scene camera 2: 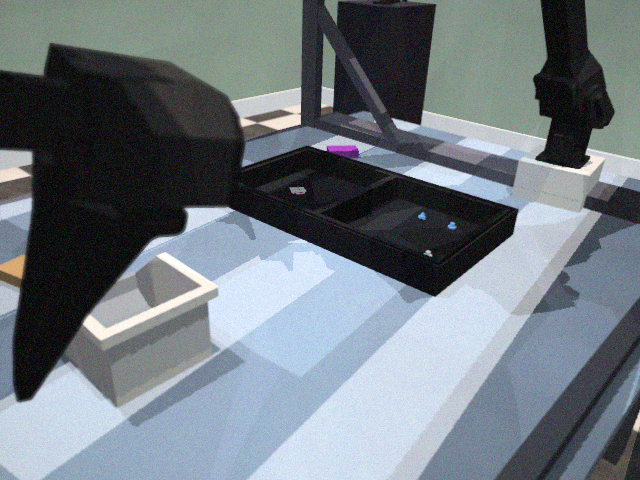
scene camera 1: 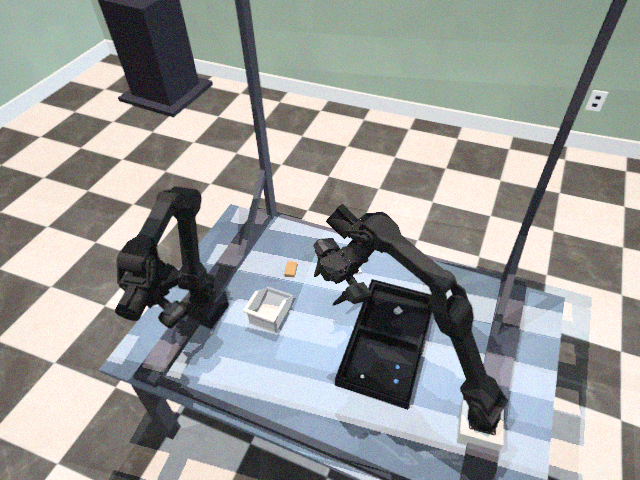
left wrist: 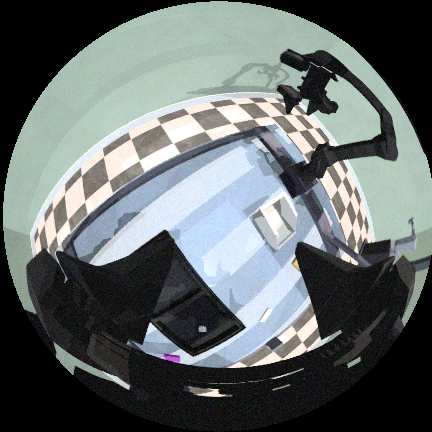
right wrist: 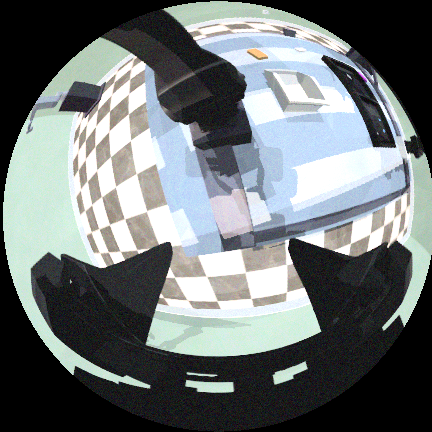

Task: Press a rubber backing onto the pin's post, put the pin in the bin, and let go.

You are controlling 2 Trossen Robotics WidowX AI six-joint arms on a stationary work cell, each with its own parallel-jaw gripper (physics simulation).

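Pixels of known places: left gripper, fingertip midpoint: point(scene camera 1: 324, 290) point(left wrist: 238, 247); right gripper, fingertip midpoint: point(scene camera 1: 157, 312) point(left wrist: 297, 113) point(right wrist: 232, 247); left arm's base, origin of the base link: point(scene camera 2: 562, 159) point(scene camera 1: 482, 419); right arm's base, origin of the base link: point(scene camera 1: 202, 296) point(left wrist: 305, 174) point(right wrist: 215, 112).
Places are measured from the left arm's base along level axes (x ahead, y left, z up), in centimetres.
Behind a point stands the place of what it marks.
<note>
The pin, a small light-grey piece point(scene camera 1: 397, 310) {x 26.4, y -31.0, z -5.2 cm} point(scene camera 2: 297, 190) {x 26.4, y -31.1, z -5.2 cm} point(left wrist: 202, 329) {x 26.1, y -31.5, z -5.2 cm}, lies in one compartment of the black divided tray point(scene camera 1: 390, 336) {x 26.7, y -19.1, z -2.1 cm} point(scene camera 2: 330, 232) {x 38.1, y -16.6, z -3.2 cm}. Its post is too small to make out. The other compartment holds small backings: two blue point(scene camera 1: 397, 366) {x 23.1, y -11.4, z -4.5 cm} point(scene camera 2: 451, 225) {x 23.0, y -7.1, z -4.9 cm} and one whitish point(scene camera 1: 361, 376) {x 32.4, y -5.9, z -5.1 cm} point(scene camera 2: 428, 253) {x 32.4, y -5.9, z -4.8 cm}. The pale open bin point(scene camera 1: 275, 323) {x 61.2, y -14.5, z -1.9 cm} point(scene camera 2: 160, 356) {x 66.3, y -14.2, z -3.0 cm} stands left of the tray in scene camera 1 and looks empty. My left gripper point(scene camera 1: 326, 289) {x 44.2, y -10.9, z 24.8 cm} point(left wrist: 238, 247) {x 44.2, y -10.9, z 24.8 cm} is open and empty, above the table between bin and tray. My right gripper point(right wrist: 232, 247) {x 87.2, y 1.1, z 16.2 cm} is open and empty, raised near the table's left edge.
An orange block point(scene camera 1: 291, 268) {x 64.1, y -38.2, z -4.4 cm} point(right wrist: 257, 54) {x 65.0, y -37.0, z -4.4 cm} lies behind the bin in scene camera 1. A purple block point(scene camera 2: 342, 150) {x 7.7, y -35.4, z -4.5 cm} point(left wrist: 172, 358) {x 6.9, y -36.3, z -4.5 cm} lies beyond the tray in scene camera 2. Dark frame posts point(scene camera 1: 256, 103) {x 79.1, y -60.6, z 43.5 cm} rise from the table. The left arm reaches over the tray's side.
</note>
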